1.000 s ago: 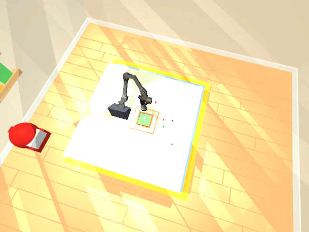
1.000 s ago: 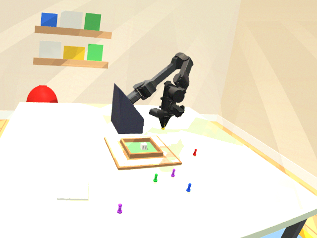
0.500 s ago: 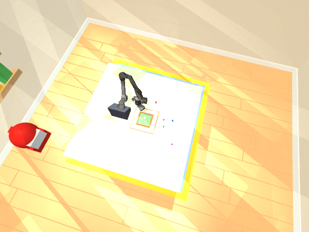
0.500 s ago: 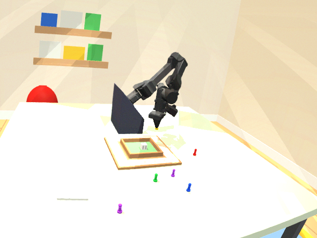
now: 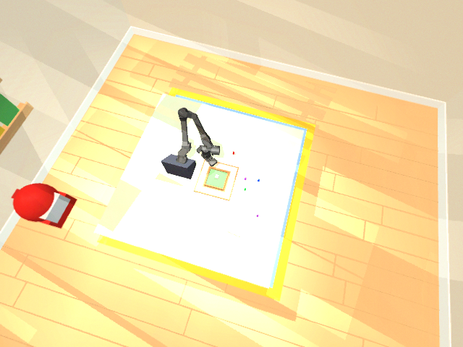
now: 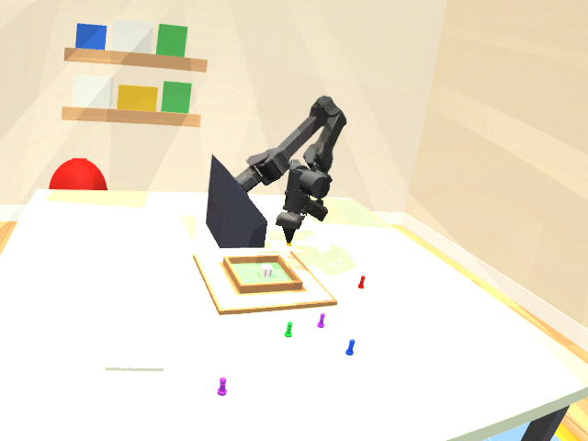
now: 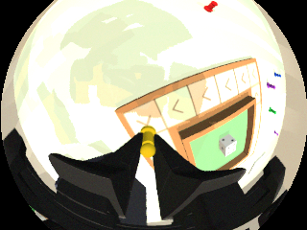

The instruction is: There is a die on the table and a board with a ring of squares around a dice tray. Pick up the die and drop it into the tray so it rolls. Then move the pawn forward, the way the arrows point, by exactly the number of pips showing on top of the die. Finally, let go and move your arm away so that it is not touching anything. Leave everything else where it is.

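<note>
My gripper tip is now 110 mm short of the white die, 90 mm to the left of it and 30 mm above it. Round my gripper tip: green dice tray: 120 mm ahead, 110 mm to the right, 50 mm below; yellow pawn: 10 mm above; red pawn: 160 mm ahead, 150 mm to the left, 40 mm below.
</note>
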